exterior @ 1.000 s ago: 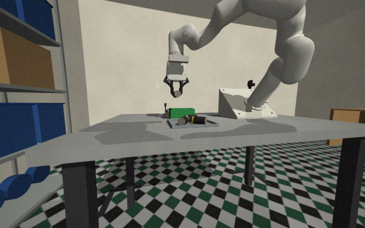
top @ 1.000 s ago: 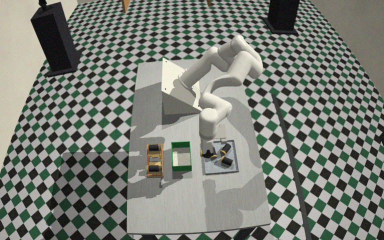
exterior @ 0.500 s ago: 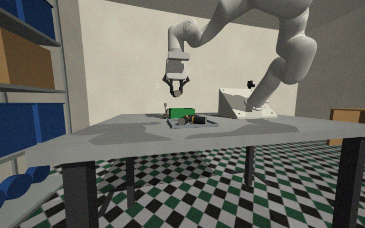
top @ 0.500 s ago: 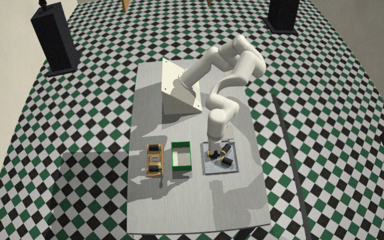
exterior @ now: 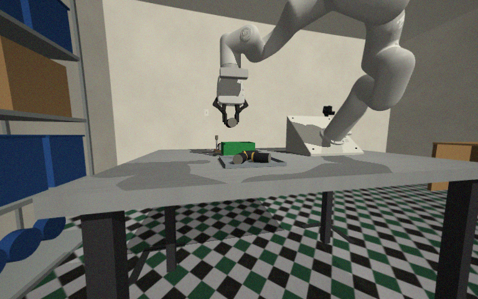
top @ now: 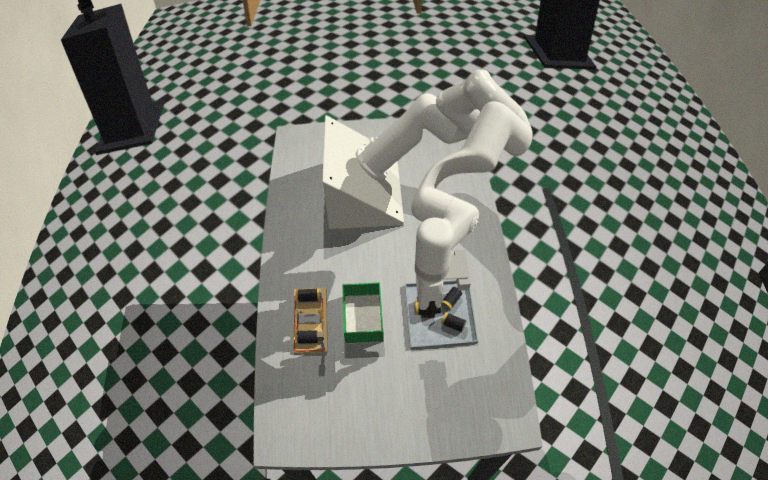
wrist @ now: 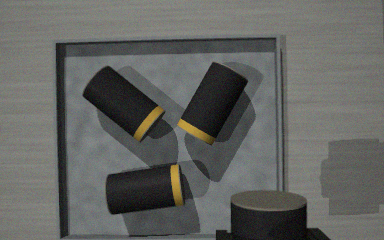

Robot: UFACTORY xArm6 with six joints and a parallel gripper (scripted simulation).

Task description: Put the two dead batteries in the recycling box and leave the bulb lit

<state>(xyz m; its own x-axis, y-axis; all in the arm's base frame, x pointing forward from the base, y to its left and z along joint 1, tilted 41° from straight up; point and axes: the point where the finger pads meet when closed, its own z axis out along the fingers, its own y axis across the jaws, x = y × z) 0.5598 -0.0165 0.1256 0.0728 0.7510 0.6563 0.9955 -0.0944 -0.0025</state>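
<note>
Now: the grey tray 6 cm behind my hand, 5 cm to the left of it and 15 cm below it. The rest, counted from my hand: green recycling box (7 cm behind, 15 cm to the right, 14 cm below).
</note>
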